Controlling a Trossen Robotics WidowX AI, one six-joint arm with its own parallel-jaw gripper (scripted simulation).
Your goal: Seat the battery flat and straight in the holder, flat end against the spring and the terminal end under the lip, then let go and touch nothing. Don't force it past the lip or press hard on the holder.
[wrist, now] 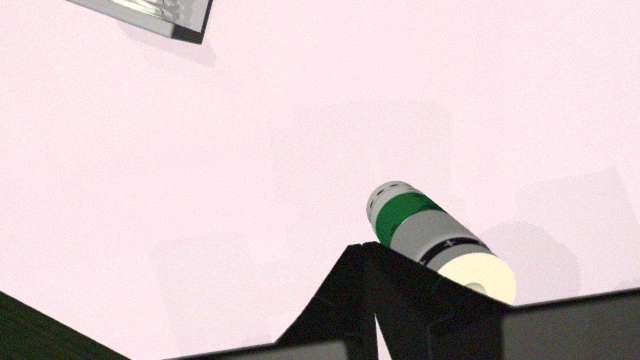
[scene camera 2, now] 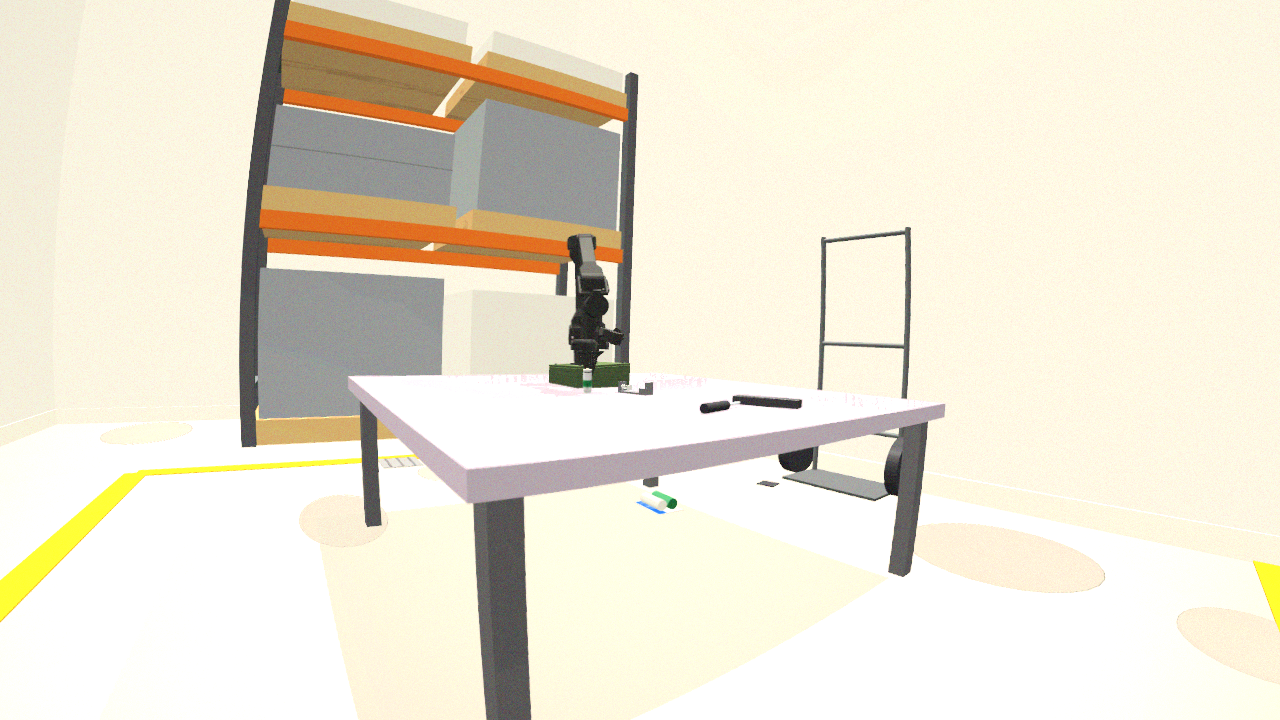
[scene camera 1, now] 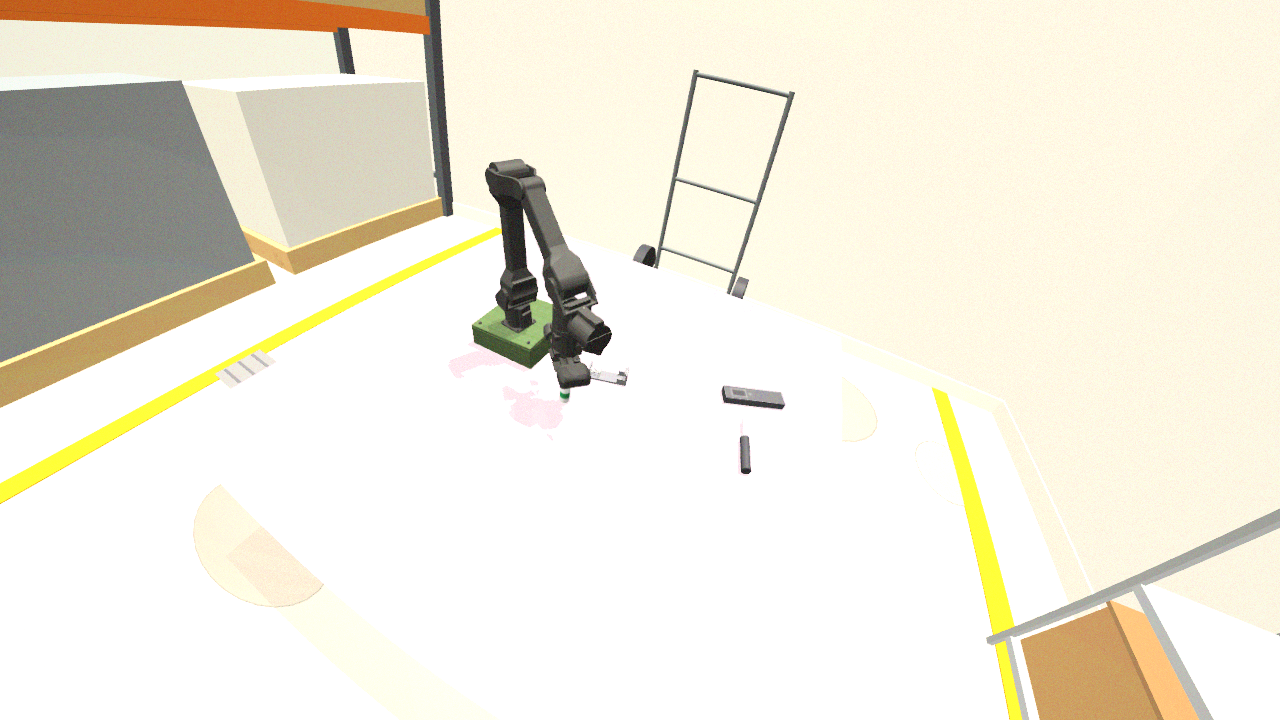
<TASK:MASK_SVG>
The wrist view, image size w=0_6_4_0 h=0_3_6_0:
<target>gripper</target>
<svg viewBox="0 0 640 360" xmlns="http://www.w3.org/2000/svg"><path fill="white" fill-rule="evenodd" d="M161 359L379 360L377 319L391 360L640 360L640 287L513 306L453 281L377 241L364 242L363 244L351 244L345 248L309 303L275 342Z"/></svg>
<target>battery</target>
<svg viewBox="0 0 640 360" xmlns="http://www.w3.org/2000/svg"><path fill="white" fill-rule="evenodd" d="M371 193L366 205L366 214L381 244L468 288L512 305L516 292L516 283L509 266L491 252L481 239L423 192L403 181L389 181L381 184Z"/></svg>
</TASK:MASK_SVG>
